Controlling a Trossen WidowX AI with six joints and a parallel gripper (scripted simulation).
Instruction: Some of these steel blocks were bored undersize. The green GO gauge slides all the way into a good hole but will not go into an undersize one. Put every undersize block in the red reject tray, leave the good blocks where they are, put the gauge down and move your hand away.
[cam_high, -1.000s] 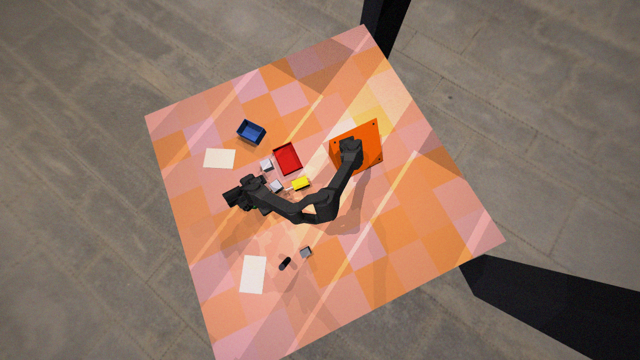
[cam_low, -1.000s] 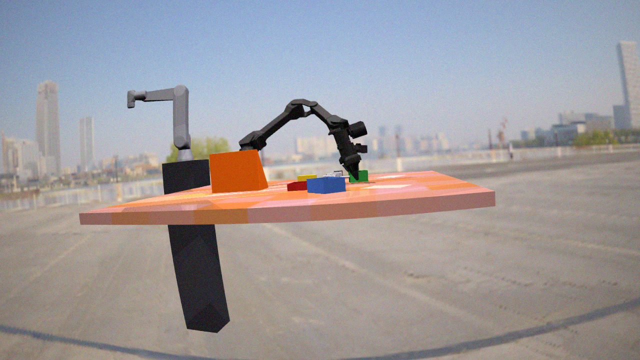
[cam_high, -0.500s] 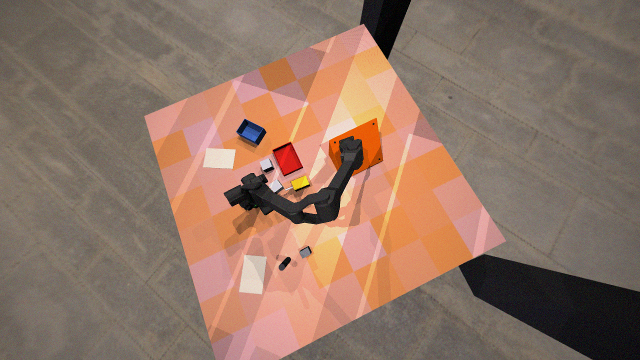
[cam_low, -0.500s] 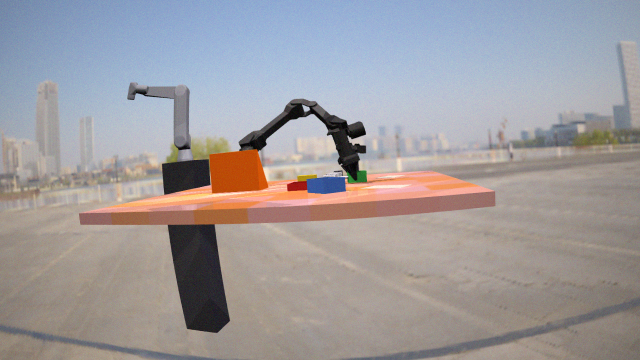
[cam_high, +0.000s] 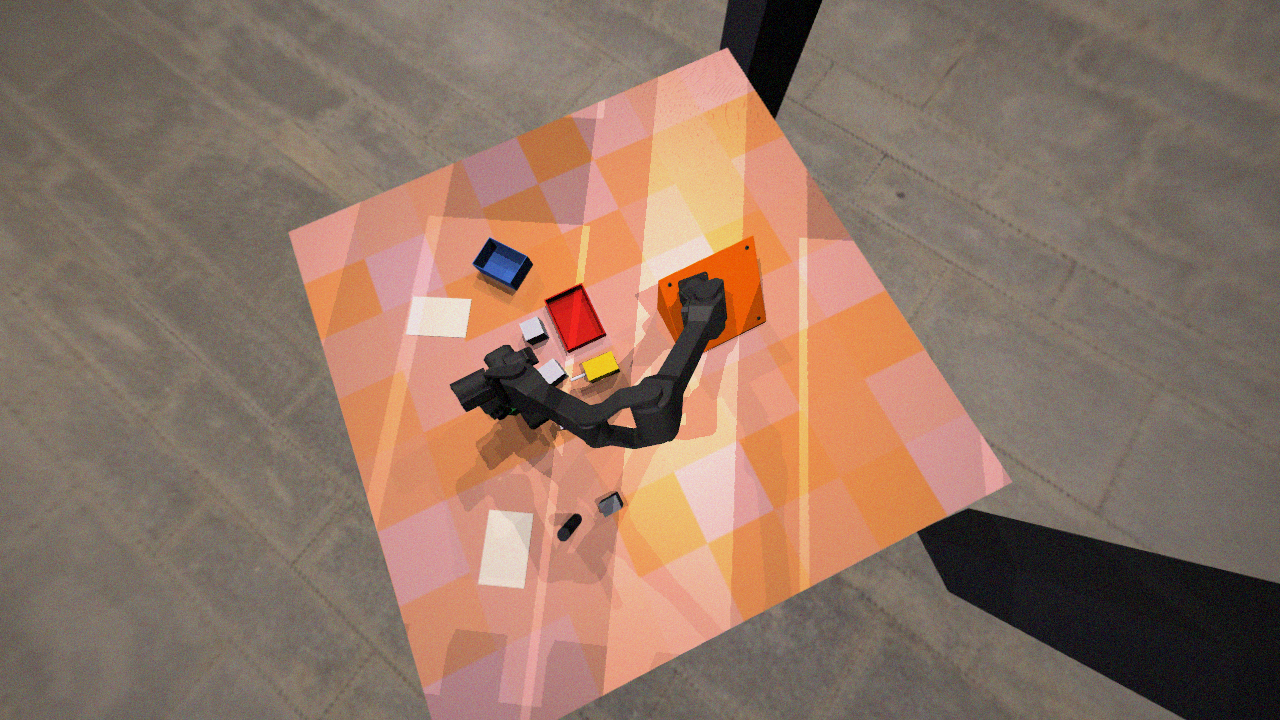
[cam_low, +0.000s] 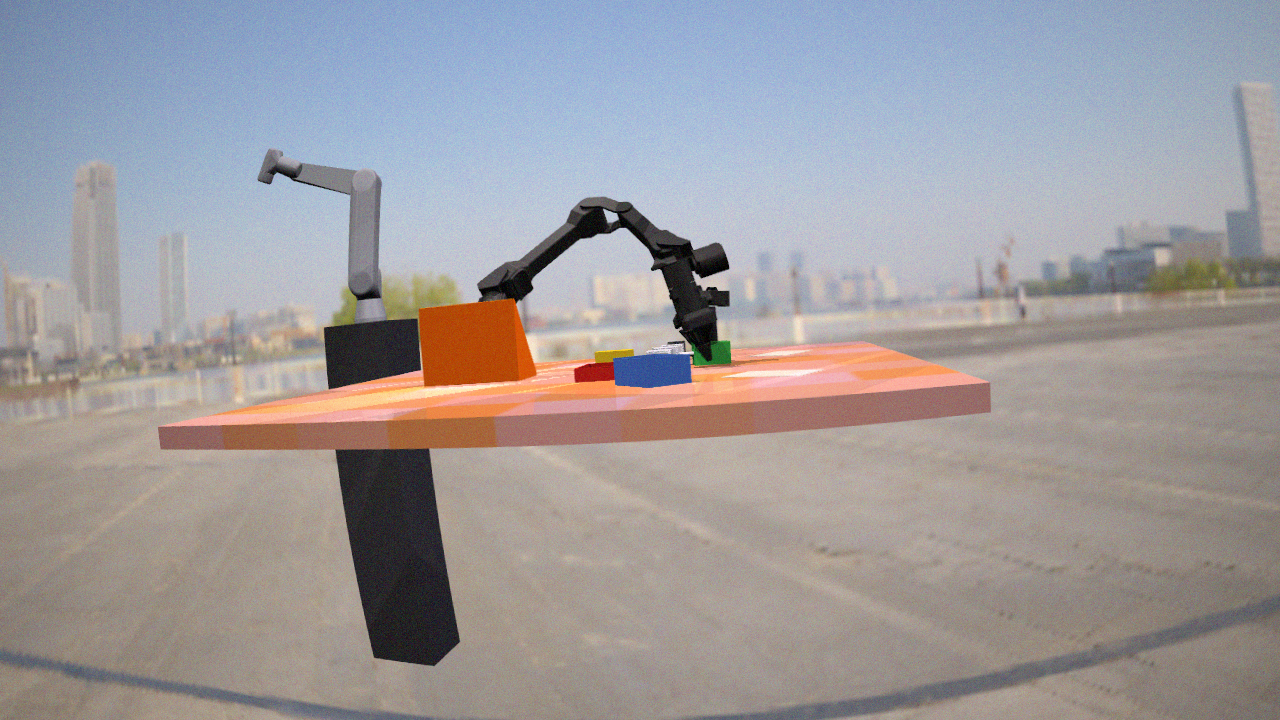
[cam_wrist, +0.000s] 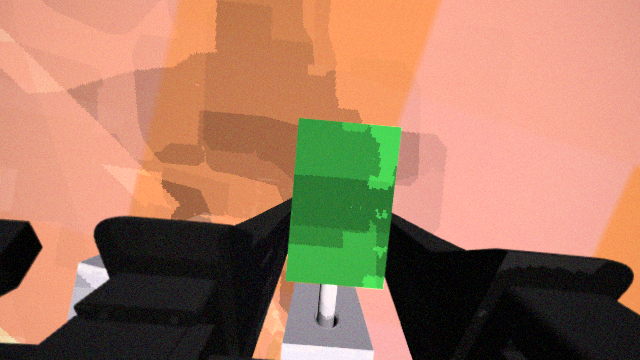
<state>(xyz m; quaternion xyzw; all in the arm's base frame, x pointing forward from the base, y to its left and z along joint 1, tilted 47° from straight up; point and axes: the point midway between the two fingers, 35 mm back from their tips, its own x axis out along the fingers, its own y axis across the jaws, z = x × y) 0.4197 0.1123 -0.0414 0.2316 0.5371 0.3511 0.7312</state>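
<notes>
My gripper tip is 160 mm past the yellow gauge, 10 mm to the right of it and 10 mm below it. Round my gripper tip: green GO gauge 20 mm behind, 10 mm to the right, 10 mm above; red reject tray 170 mm behind, 130 mm to the right, 10 mm below; small dark cube 100 mm behind, 290 mm to the left, 10 mm above.
</notes>
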